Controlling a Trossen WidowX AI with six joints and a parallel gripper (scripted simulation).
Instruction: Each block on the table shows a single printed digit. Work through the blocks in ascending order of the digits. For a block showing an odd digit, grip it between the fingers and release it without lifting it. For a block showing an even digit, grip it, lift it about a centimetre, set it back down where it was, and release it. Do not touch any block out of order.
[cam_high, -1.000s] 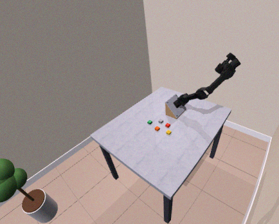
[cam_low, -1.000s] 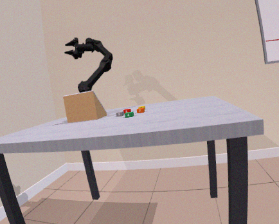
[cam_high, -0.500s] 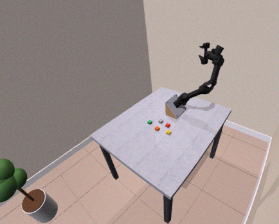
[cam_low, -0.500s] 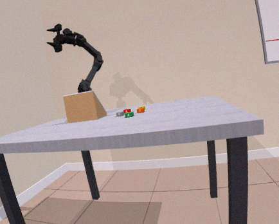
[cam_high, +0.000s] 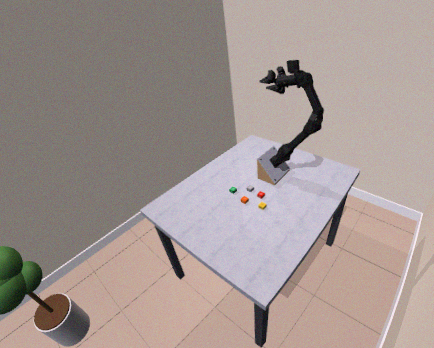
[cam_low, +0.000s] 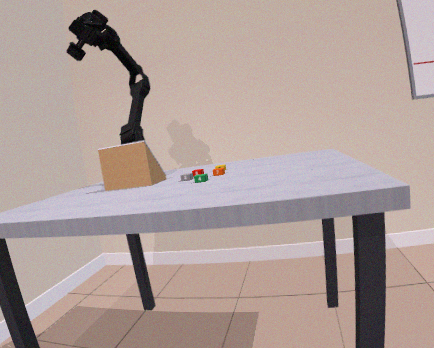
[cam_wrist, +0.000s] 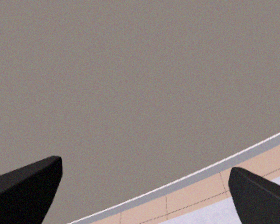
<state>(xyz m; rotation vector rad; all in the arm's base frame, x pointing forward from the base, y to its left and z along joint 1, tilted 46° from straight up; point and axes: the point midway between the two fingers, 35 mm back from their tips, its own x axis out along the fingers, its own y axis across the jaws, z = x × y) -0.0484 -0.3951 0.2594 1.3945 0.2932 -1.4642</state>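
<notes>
Now: gripper tip 35 cm short of the yellow block, 24 cm to the right of it and 53 cm above it. Round my gripper tip: green block 35 cm ahead, 2 cm to the left, 53 cm below; then grey block 28 cm ahead, 9 cm to the left, 53 cm below; then red block 29 cm ahead, 18 cm to the left, 53 cm below.
</notes>
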